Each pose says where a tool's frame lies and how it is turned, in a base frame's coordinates. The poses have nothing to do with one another.
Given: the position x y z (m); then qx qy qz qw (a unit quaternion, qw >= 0).
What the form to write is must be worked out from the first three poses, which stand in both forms.
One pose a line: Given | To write
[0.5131 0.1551 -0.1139 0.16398 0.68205 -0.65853 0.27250] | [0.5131 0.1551 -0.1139 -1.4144 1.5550 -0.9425]
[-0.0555 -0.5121 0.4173 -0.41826 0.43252 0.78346 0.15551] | [-0.0555 -0.5121 0.4173 2.1435 1.2912 0.6062]
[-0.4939 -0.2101 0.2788 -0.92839 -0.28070 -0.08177 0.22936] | [-0.4939 -0.2101 0.2788 1.5219 2.6496 -2.2069]
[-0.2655 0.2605 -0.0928 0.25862 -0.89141 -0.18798 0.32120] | [-0.2655 0.2605 -0.0928 2.8945 2.3789 2.3297]
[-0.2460 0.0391 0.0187 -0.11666 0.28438 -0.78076 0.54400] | [-0.2460 0.0391 0.0187 -0.5730 0.6249 -1.3515]
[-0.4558 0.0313 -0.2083 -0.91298 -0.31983 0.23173 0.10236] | [-0.4558 0.0313 -0.2083 3.0626 2.6293 -0.7529]
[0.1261 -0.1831 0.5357 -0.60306 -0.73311 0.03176 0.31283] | [0.1261 -0.1831 0.5357 2.5544 2.5019 -2.3520]
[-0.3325 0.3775 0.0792 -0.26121 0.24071 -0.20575 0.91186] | [-0.3325 0.3775 0.0792 0.6043 0.7263 -1.0481]
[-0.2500 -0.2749 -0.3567 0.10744 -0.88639 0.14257 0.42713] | [-0.2500 -0.2749 -0.3567 -2.6988 2.2074 -2.9401]
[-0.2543 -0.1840 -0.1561 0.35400 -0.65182 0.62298 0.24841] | [-0.2543 -0.1840 -0.1561 -1.4527 1.6713 -2.4477]
